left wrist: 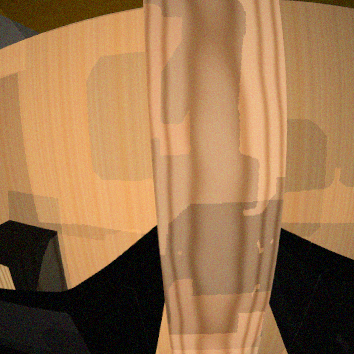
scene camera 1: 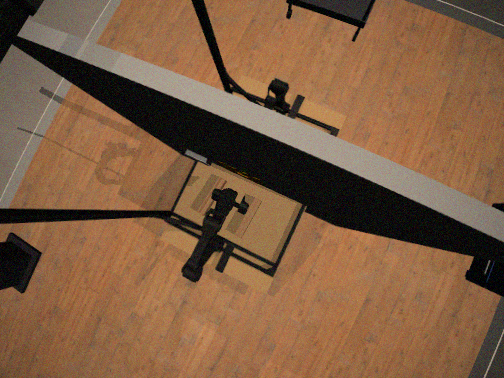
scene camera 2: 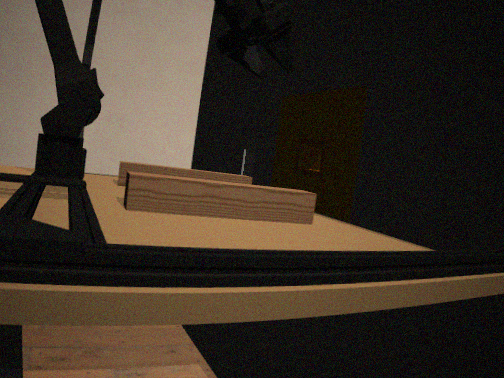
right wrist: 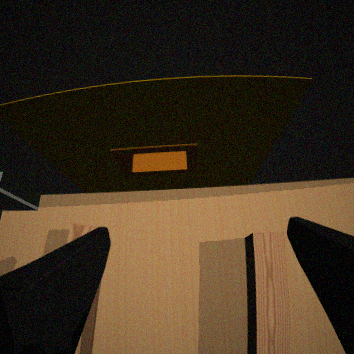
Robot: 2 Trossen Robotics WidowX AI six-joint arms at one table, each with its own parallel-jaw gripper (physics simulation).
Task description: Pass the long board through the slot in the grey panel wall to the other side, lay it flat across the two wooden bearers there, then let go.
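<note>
My left gripper (left wrist: 208,227) is shut on the long board (left wrist: 215,125), which runs lengthwise up the left wrist view above a pale table; its far end is out of view. My right gripper (scene camera 1: 232,202) (scene camera 2: 273,67) (right wrist: 199,232) is open and empty, above the table with the two bearers. The near bearer (scene camera 2: 220,197) (right wrist: 272,295) and the other bearer (scene camera 2: 185,172) (right wrist: 88,335) lie roughly parallel. The wall (scene camera 1: 300,130) holds a dark olive panel (scene camera 2: 325,120) (right wrist: 215,115) with a slot. An orange patch (scene camera 2: 313,161) (right wrist: 160,161) shows there; I cannot tell whether it is the board.
The wall runs between the two arms. A pale bracket-like piece (scene camera 1: 196,156) (scene camera 2: 244,161) stands by the wall at the table's corner. A dark rail (scene camera 2: 250,262) runs along the table's near edge. A black block (left wrist: 30,255) stands at the lower left of the left wrist view.
</note>
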